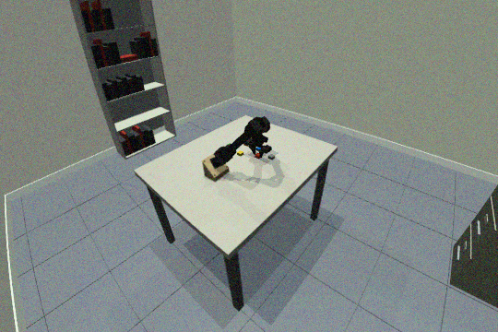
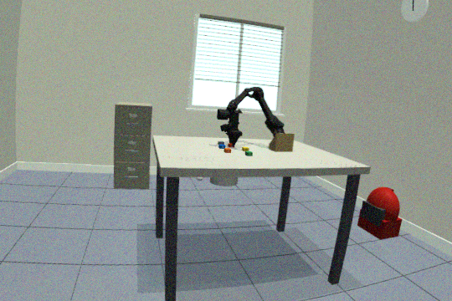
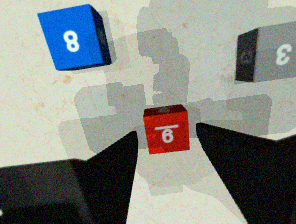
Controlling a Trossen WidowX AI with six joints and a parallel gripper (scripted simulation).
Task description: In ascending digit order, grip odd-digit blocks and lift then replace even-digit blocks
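Now: gripper tip right at the red block. From my gripper tip the other things lie so: yellow block 6 cm behind, 11 cm to the left; grey block 5 cm ahead, 7 cm to the right; blue block 7 cm ahead, 6 cm to the left.
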